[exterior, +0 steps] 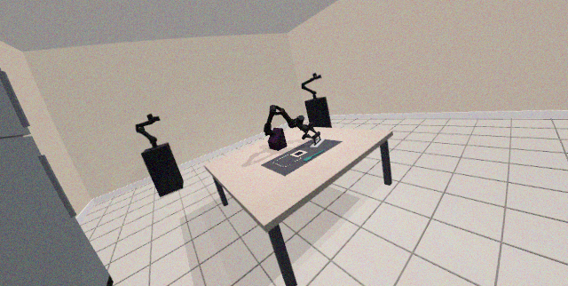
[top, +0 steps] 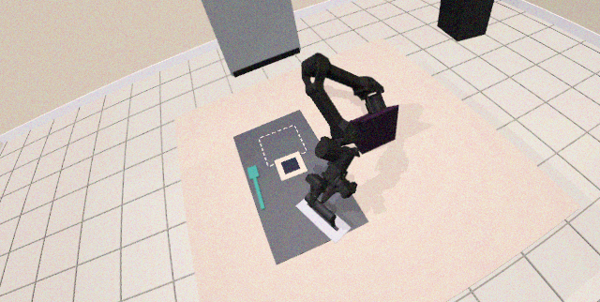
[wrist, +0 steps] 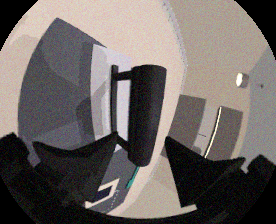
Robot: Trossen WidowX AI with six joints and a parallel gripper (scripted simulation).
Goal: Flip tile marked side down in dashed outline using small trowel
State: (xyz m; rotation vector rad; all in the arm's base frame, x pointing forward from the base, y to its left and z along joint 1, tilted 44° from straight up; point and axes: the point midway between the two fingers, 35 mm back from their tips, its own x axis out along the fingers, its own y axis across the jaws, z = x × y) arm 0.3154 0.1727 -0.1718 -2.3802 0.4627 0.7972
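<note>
My gripper tip is 200 mm to the left of the dark grey mat, 90 mm above it and 60 mm short of it. From my gripper tip the other things lie so: teal trowel: 210 mm to the right, 200 mm ahead, 70 mm below; tile: 240 mm to the right, 70 mm below, 50 mm ahead.
</note>
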